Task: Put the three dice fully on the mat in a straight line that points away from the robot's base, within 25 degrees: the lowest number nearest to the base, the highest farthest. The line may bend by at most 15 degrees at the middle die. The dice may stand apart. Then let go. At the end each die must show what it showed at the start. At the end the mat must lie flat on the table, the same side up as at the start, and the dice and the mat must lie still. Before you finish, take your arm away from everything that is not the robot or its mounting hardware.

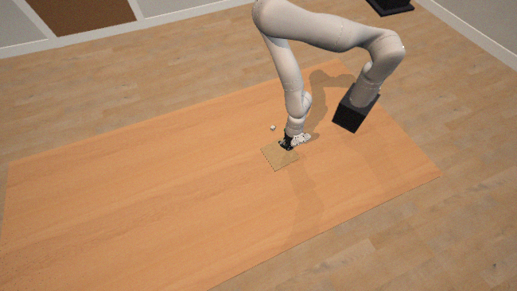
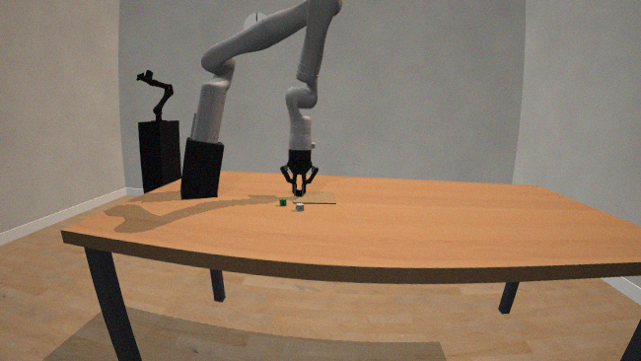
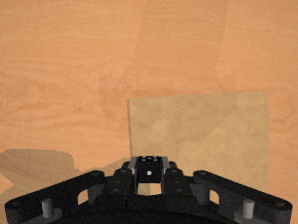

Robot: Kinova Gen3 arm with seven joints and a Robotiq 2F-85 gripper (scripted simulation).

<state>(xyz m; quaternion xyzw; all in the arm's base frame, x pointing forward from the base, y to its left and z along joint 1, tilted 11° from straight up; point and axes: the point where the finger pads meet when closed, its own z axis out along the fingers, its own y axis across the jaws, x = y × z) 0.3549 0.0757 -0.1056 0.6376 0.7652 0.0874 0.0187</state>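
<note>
My hand is 10 mm above the black die. From my hand the other things lie so: white die: 140 mm to the right, 40 mm ahead, 20 mm below; tan mat: 50 mm ahead, 30 mm below, 10 mm to the left; green die: 100 mm to the right, 20 mm below, 20 mm behind.
</note>
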